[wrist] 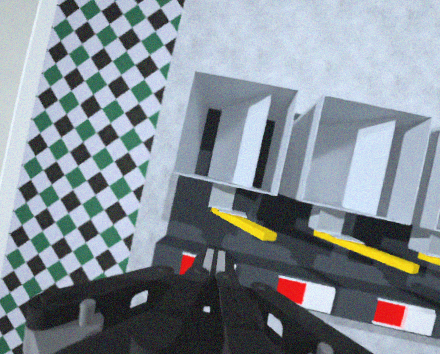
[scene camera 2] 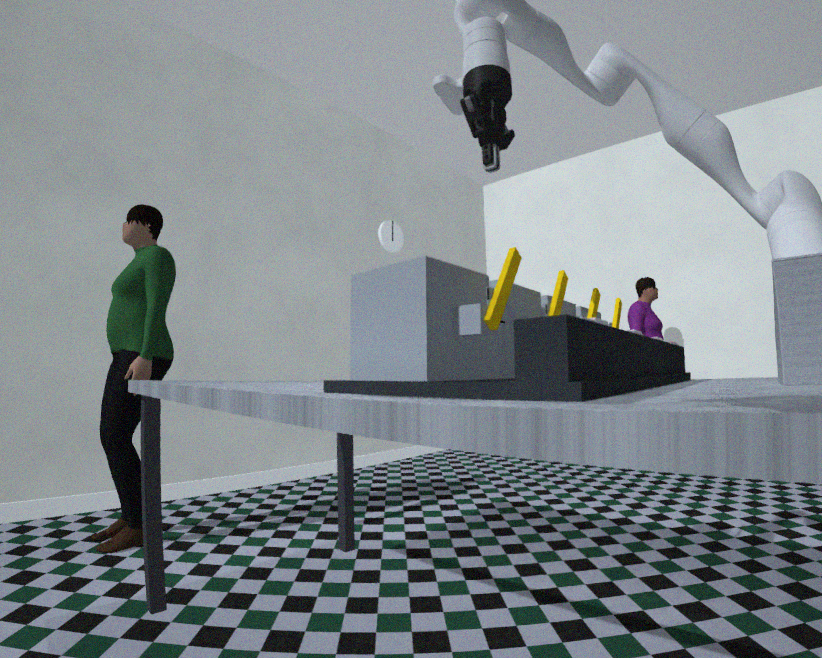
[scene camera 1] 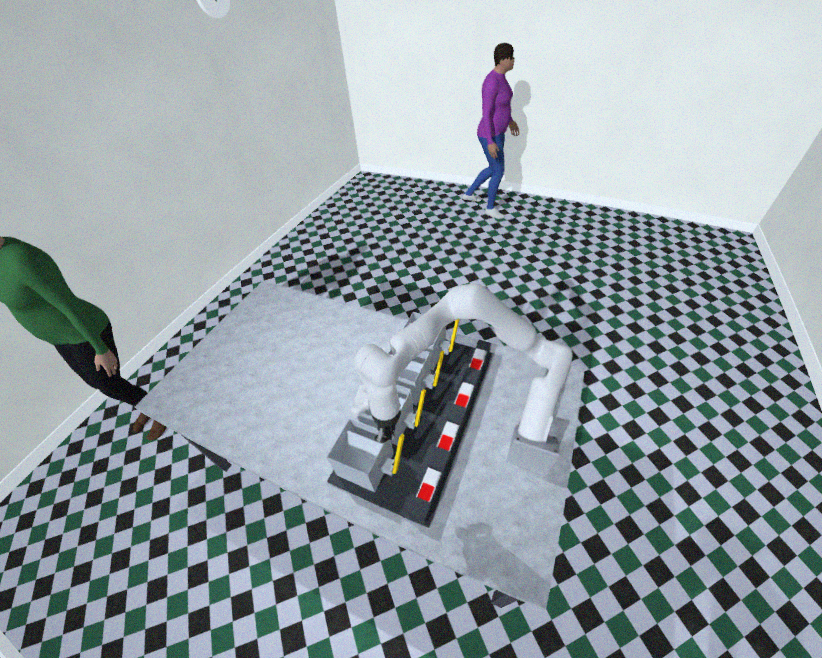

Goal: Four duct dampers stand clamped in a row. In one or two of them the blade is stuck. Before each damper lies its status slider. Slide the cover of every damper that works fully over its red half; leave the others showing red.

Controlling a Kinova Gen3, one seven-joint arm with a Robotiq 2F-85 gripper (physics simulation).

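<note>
Four grey open-topped dampers stand in a row. The nearest damper has a pale blade and a tilted yellow lever. The second damper's blade and lever also show. The four sliders show red halves beside white covers. In the wrist view the nearest slider's red is partly hidden by the gripper. My gripper is shut and empty, high above the nearest damper.
The dampers and sliders share a dark base on the grey table. The arm's pedestal stands beyond the slider side. A person in green is beside the table; one in purple is farther back.
</note>
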